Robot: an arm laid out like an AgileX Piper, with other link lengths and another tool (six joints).
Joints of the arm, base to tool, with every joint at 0 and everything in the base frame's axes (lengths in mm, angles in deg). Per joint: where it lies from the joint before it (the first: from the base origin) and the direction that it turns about. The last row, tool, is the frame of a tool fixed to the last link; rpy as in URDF.
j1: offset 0 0 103.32 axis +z
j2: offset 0 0 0 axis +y
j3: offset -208.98 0 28.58 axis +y
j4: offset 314.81 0 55.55 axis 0.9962 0 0.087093
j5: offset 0 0 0 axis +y
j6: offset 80.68 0 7.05 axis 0.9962 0 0.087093
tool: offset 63.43 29 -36.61 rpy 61.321 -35.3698 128.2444
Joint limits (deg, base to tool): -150..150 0..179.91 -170..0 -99.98..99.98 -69.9..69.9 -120..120
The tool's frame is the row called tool.
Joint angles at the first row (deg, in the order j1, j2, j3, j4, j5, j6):
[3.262 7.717 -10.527 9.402 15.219 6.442]
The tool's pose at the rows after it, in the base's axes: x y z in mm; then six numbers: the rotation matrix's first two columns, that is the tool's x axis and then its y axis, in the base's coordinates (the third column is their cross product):
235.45 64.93 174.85 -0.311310 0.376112 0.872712 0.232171 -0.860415 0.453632
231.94 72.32 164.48 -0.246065 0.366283 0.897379 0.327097 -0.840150 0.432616
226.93 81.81 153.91 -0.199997 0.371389 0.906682 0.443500 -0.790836 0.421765
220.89 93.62 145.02 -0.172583 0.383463 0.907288 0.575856 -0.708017 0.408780
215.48 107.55 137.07 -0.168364 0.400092 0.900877 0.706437 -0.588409 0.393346
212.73 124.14 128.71 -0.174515 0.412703 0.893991 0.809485 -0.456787 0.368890
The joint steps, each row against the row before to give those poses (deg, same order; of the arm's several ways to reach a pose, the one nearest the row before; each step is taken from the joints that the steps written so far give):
[0.042 3.184 -2.461 3.535 5.924 -1.563]
[0.219 3.767 -1.715 5.167 4.358 -5.370]
[0.553 4.432 -1.914 5.996 4.362 -7.897]
[1.225 5.608 -2.688 5.583 4.679 -8.680]
[2.321 6.896 -3.420 4.293 4.266 -8.460]
[3.667 7.861 -3.829 2.398 2.663 -6.212]

